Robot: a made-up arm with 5 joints.
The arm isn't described. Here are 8 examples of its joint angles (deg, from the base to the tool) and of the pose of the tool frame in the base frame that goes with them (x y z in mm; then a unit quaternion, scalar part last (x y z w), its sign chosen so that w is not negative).
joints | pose
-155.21 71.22 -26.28 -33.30 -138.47 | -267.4 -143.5 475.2 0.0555 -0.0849 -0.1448 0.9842
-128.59 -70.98 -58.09 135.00 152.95 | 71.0 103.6 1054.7 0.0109 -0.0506 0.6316 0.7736
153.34 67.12 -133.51 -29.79 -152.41 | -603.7 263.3 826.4 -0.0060 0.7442 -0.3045 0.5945
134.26 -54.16 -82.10 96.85 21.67 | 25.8 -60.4 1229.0 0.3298 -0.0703 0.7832 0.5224
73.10 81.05 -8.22 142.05 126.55 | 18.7 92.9 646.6 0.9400 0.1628 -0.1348 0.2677
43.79 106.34 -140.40 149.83 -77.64 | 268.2 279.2 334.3 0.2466 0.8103 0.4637 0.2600
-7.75 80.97 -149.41 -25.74 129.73 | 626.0 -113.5 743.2 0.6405 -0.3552 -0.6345 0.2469
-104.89 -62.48 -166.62 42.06 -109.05 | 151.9 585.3 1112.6 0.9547 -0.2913 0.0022 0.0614
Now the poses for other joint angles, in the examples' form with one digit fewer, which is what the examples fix.
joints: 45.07 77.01 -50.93 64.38 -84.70
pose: 142 166 404 0.241 0.668 0.638 0.299
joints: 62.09 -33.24 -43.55 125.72 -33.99
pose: 17 71 980 -0.101 0.402 0.677 0.609
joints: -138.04 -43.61 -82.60 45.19 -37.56
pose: -16 -22 1312 -0.649 -0.025 -0.584 0.486
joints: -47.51 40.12 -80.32 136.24 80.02
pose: 249 -331 746 -0.208 0.714 -0.600 0.296
